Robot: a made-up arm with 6 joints.
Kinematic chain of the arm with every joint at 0, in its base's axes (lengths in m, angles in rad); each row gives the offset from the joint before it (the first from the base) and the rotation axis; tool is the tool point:
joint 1: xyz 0 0 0.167 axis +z
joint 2: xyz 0 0 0 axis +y
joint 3: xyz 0 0 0.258 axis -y
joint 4: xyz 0 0 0 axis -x
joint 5: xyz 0.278 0 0 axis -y
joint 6: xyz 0 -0.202 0 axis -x
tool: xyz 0 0 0
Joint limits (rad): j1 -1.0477..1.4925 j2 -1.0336..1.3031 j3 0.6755..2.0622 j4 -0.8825..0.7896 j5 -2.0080..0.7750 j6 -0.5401..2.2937
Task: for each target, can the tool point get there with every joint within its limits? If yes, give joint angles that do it. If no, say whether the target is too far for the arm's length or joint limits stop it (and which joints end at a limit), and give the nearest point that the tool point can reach.
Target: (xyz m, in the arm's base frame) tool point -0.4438 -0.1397 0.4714
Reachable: yes | joints -0.0551 -0.6114 1.8150 0.6241 -0.0052 1.0997
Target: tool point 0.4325 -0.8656 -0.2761
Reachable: no: too far | nearest point 0.2328 -0.4659 0.0453 | short by 0.550 m
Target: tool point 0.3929 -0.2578 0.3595
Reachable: yes | joints -0.1819 0.5863 0.8113 -0.4431 -1.1126 1.9982
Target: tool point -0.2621 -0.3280 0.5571
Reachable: yes | joints 0.4126 -0.6729 1.5572 0.2568 -0.9487 -0.2667
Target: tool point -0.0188 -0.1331 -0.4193
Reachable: no: joint limits stop it (at a limit: joint 1, joint 2, joint 3, joint 4) | nearest point 0.0798 -0.3952 -0.0543 | short by 0.460 m
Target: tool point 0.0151 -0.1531 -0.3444
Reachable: no: joint limits stop it (at a limit: joint 1, joint 2, joint 3, joint 4) | nearest point 0.0798 -0.3952 -0.0543 | short by 0.383 m
